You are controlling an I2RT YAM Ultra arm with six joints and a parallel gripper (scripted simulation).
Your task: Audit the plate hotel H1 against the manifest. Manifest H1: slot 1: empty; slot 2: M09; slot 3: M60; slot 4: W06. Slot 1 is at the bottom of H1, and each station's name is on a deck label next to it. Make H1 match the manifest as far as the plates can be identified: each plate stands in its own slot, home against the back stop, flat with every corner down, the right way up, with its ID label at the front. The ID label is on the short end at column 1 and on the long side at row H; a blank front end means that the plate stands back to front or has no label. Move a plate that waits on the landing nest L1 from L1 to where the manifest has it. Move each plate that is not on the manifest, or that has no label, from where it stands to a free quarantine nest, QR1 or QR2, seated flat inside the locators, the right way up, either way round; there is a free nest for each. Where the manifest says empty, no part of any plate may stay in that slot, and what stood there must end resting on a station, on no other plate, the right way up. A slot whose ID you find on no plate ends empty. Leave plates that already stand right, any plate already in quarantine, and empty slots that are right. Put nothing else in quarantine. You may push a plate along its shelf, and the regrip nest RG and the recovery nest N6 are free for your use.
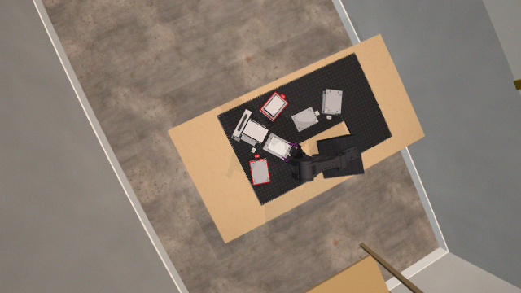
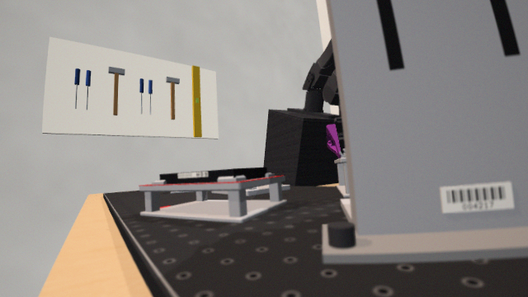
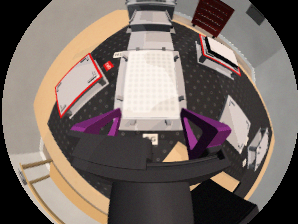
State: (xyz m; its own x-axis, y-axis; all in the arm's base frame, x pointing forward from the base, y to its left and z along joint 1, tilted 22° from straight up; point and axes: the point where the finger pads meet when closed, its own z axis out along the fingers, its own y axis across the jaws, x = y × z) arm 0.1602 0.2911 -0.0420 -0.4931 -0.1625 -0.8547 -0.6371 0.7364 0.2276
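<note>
My hand is 40 mm to the right of the white well plate and 40 mm short of it. From my hand the other things lie so: plate hotel H1: 250 mm ahead, 210 mm to the left, 80 mm above; red-rimmed nest: 220 mm to the left, 70 mm behind, 30 mm below; black-sided plate: 310 mm ahead, 50 mm to the right, 20 mm below.
</note>
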